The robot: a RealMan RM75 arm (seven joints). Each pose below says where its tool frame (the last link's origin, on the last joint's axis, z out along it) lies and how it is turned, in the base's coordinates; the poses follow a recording.
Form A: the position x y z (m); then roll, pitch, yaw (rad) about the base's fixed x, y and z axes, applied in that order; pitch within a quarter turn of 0, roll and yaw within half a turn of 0.
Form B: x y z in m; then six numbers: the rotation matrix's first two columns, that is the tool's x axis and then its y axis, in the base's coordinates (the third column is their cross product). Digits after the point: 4 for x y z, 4 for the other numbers.
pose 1, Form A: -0.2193 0.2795 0.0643 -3.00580 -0.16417 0.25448
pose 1, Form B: -0.2193 0.2795 0.0643 0.9548 0.2484 0.1634 0.2708 -0.9533 -0.1336
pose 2, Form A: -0.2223 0.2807 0.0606 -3.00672 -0.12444 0.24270
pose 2, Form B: -0.2223 0.2807 0.0606 0.9632 0.2385 0.1241 0.2543 -0.9579 -0.1334
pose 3, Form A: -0.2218 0.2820 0.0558 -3.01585 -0.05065 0.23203
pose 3, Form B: -0.2218 0.2820 0.0558 0.9720 0.2297 0.0506 0.2343 -0.9641 -0.1253
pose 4, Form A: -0.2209 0.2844 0.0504 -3.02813 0.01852 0.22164
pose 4, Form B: -0.2209 0.2844 0.0504 0.9754 0.2198 -0.0185 0.2164 -0.9697 -0.1132
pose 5, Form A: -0.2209 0.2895 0.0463 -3.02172 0.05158 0.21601
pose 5, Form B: -0.2209 0.2895 0.0463 0.9755 0.2140 -0.0516 0.2068 -0.9711 -0.1194
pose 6, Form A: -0.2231 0.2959 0.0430 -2.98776 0.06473 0.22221
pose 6, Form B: -0.2231 0.2959 0.0430 0.9734 0.2199 -0.0647 0.2081 -0.9661 -0.1529
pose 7, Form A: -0.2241 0.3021 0.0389 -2.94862 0.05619 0.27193
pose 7, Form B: -0.2241 0.3021 0.0389 0.9617 0.2682 -0.0562 0.2532 -0.9483 -0.1915
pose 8, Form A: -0.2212 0.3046 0.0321 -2.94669 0.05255 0.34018
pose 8, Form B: -0.2212 0.3046 0.0321 0.9414 0.3332 -0.0525 0.3177 -0.9282 -0.1934
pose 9, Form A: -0.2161 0.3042 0.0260 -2.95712 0.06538 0.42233
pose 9, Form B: -0.2161 0.3042 0.0260 0.9102 0.4090 -0.0653 0.3920 -0.9016 -0.1830
